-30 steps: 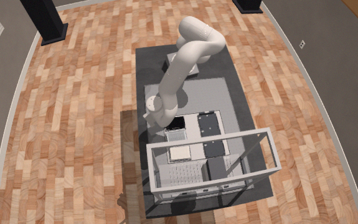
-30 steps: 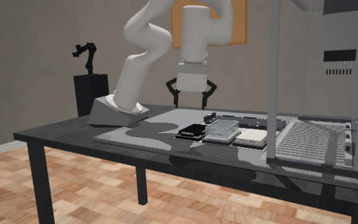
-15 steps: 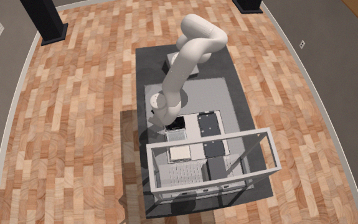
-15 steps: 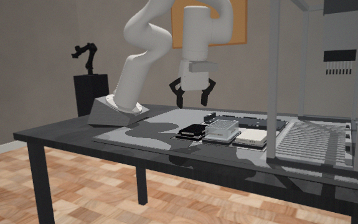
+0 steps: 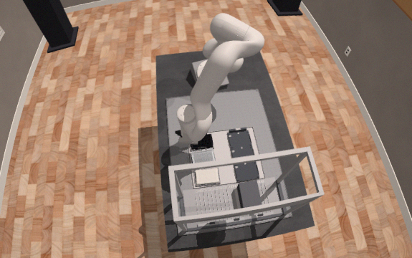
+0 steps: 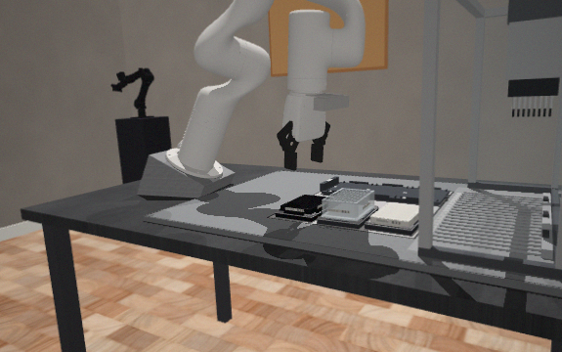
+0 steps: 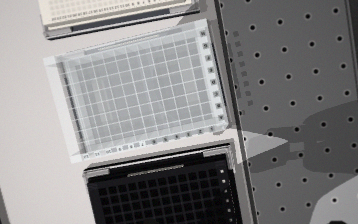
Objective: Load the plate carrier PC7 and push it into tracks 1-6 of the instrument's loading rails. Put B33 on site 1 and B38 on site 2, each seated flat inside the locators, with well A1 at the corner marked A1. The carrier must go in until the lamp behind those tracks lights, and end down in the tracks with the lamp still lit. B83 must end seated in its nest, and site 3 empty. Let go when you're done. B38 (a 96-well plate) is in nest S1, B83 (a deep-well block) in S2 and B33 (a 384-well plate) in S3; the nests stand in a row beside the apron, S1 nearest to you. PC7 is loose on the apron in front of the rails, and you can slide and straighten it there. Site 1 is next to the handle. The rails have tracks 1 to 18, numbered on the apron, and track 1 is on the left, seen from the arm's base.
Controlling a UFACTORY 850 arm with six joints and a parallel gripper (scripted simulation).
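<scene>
Right now my hand is 2 cm past the black 96-well plate B38, 6 cm to the right of it and 12 cm above it. From my hand the other things lie so: nest S1: 2 cm behind, 6 cm to the left, 13 cm below; then frame post: 28 cm ahead, 12 cm to the right, 11 cm above; then nest S3: 20 cm ahead, 4 cm to the left, 13 cm below.
</scene>
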